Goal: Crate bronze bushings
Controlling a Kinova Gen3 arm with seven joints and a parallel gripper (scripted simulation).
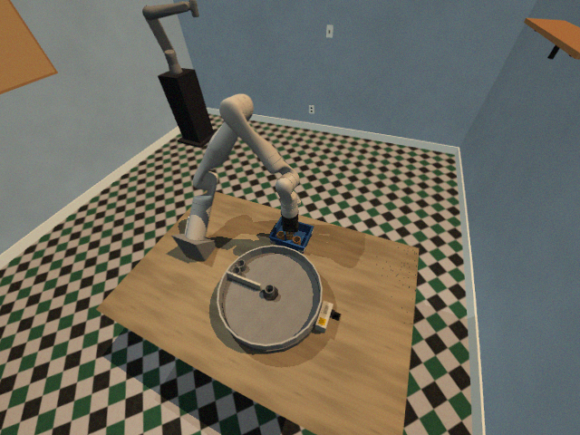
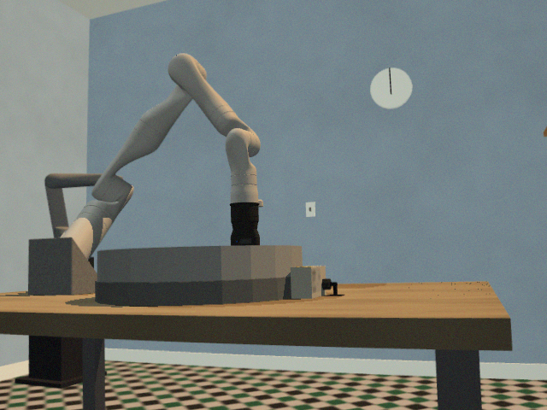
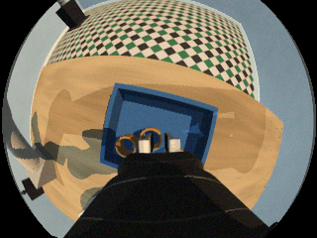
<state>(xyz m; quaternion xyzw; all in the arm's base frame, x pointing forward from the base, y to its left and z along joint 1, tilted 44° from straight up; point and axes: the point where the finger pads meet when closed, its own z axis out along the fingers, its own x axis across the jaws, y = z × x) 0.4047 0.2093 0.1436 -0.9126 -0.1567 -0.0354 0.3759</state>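
Now: the blue crate 4 cm below my hand. The rest, counted from my hand: grey turning table: 33 cm to the right, 6 cm ahead, 1 cm below.
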